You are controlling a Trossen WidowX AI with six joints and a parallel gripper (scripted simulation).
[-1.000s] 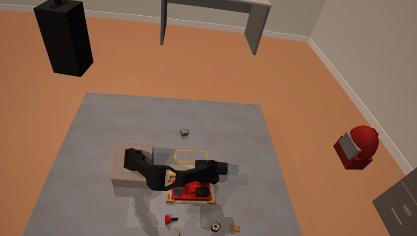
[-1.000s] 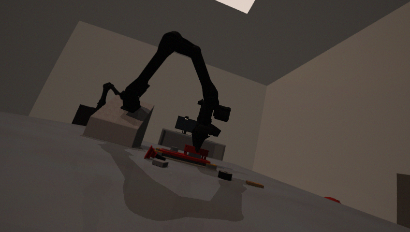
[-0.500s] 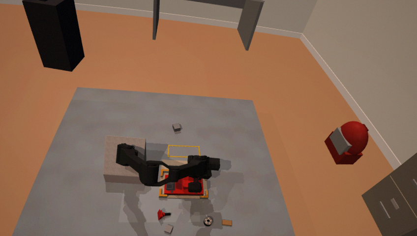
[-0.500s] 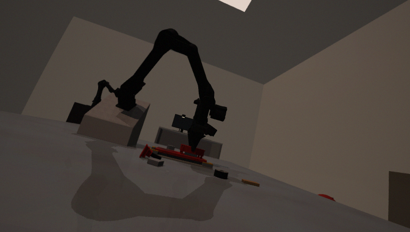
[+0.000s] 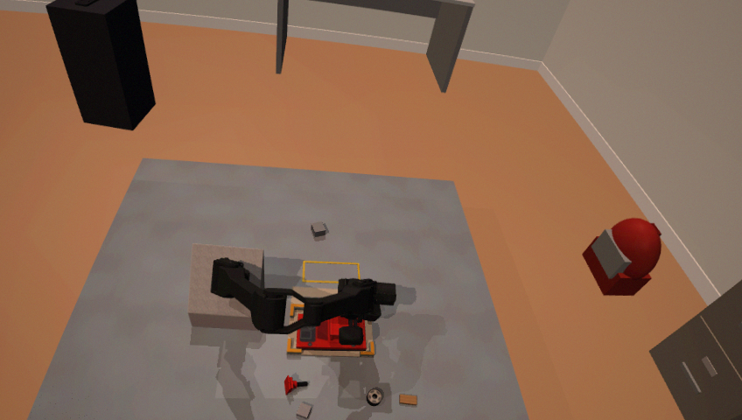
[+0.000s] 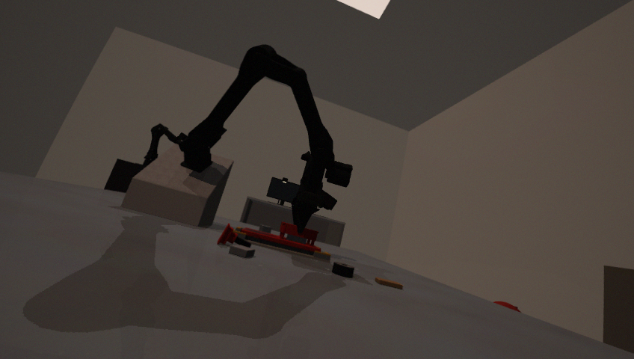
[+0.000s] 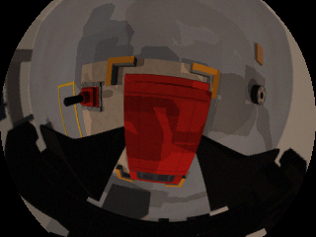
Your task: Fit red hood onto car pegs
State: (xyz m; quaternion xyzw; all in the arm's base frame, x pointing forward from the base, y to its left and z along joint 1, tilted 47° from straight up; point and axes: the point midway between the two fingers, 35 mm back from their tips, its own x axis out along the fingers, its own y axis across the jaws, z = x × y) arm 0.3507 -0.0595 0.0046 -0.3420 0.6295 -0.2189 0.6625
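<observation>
Right now my gripper tip is 1 cm below the red hood. Round my gripper tip: black post 1 cm ahead, 13 cm to the left, 1 cm below; then black wheel 10 cm ahead, 18 cm to the right, 4 cm below; then grey engine block 1 cm to the left, 3 cm below.
</observation>
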